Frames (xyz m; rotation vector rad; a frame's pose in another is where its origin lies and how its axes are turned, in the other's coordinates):
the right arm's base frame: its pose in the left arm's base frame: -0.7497 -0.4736 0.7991 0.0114 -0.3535 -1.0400
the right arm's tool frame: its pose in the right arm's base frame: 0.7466 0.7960 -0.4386 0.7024 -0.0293 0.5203
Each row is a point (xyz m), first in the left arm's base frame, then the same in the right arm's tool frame.
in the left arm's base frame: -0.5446 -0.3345 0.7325
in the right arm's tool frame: -0.8744 0.2118 0.4960
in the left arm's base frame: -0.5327 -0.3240 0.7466
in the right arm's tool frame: -0.8638 0.2300 0.4938
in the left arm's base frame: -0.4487 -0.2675 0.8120
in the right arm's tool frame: -0.7973 0.3251 0.4612
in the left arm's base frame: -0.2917 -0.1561 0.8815
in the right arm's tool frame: -0.7028 0.4784 0.3639
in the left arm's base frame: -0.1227 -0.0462 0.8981
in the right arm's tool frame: -0.6260 0.6028 0.2242
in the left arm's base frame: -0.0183 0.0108 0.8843
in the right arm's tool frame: -0.5856 0.6574 0.1255
